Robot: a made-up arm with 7 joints.
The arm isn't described. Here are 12 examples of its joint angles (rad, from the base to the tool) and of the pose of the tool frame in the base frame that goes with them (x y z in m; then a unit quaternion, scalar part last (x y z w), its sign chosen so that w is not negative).
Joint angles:
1: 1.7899 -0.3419 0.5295 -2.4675 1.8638 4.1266 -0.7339
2: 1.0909 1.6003 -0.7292 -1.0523 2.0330 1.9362 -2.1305
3: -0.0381 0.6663 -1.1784 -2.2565 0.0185 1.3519 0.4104
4: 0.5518 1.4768 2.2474 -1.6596 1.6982 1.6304 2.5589
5: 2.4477 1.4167 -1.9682 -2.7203 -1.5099 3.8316 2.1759
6: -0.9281 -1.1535 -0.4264 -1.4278 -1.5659 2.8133 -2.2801
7: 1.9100 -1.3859 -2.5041 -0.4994 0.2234 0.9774 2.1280
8: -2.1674 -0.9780 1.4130 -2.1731 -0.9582 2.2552 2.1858
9: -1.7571 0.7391 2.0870 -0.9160 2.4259 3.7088 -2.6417
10: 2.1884 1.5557 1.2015 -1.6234 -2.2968 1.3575 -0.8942
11: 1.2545 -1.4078 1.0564 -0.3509 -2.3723 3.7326 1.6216
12: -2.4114 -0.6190 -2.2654 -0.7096 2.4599 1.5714 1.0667
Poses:
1: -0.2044 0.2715 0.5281 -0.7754 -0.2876 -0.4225 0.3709
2: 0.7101 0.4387 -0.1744 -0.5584 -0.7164 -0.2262 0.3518
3: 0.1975 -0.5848 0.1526 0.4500 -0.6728 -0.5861 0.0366
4: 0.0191 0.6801 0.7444 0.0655 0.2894 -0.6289 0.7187
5: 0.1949 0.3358 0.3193 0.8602 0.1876 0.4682 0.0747
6: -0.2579 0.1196 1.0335 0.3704 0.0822 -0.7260 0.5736
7: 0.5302 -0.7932 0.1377 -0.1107 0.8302 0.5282 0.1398
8: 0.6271 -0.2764 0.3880 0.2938 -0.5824 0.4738 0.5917
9: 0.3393 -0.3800 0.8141 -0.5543 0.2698 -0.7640 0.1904
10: -0.8088 -0.0071 -0.0122 -0.6506 0.6169 0.3195 0.3068
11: -0.4574 -0.6100 0.4289 0.6723 -0.0429 -0.6687 0.3146
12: 0.3298 0.7438 0.8218 -0.0653 -0.1994 0.8988 0.3849
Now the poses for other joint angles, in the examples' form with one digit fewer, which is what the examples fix.
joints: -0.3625 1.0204 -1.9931 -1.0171 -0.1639 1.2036 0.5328
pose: 0.263 -0.676 0.853 0.098 -0.809 -0.213 0.539
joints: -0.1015 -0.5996 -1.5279 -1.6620 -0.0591 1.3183 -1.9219
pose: -0.264 -0.693 0.593 -0.935 -0.186 -0.288 0.095
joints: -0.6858 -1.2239 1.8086 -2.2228 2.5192 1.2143 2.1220
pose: 0.270 0.614 0.129 0.481 -0.632 -0.597 0.110
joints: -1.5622 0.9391 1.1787 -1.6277 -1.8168 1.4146 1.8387
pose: 0.663 -0.525 0.284 0.498 -0.717 0.167 0.459
